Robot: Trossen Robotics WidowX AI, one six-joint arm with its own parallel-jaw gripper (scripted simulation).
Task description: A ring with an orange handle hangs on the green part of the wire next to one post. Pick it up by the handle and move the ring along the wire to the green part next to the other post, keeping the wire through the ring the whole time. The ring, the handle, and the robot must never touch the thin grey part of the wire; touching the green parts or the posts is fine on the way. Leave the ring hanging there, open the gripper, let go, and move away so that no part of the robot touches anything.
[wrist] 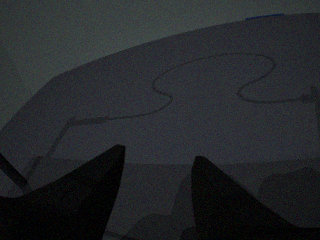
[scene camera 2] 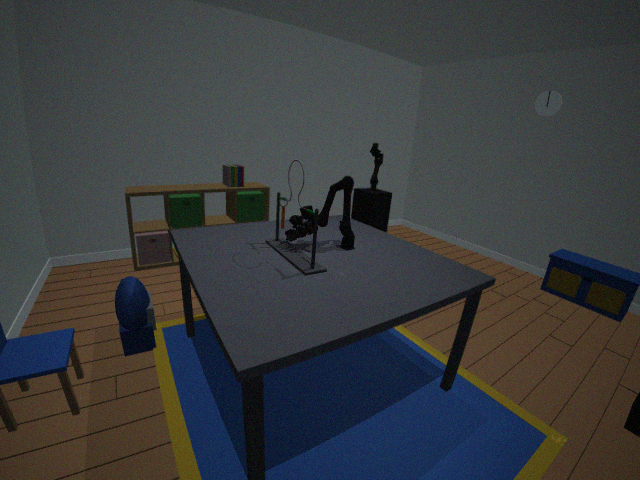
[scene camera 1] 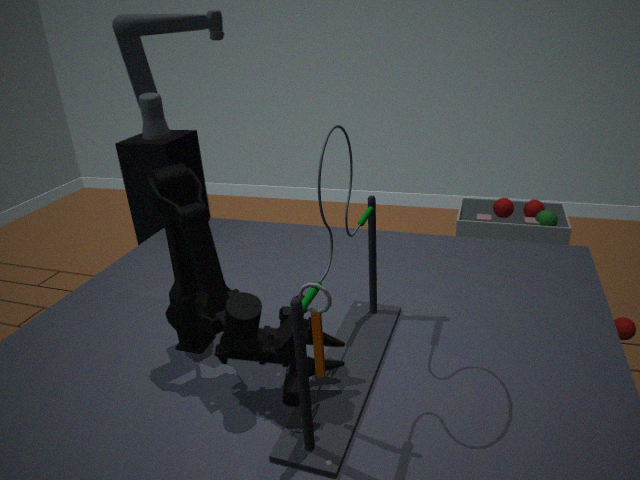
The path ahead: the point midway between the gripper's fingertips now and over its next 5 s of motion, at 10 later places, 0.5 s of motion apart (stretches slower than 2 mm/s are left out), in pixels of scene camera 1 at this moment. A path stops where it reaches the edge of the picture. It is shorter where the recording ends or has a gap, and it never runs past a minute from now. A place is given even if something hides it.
My gripper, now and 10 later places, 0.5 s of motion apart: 344, 354; 287, 377; 278, 378; 295, 365; 306, 364; 319, 368; 333, 371; 343, 373; 342, 369; 343, 367; 346, 361
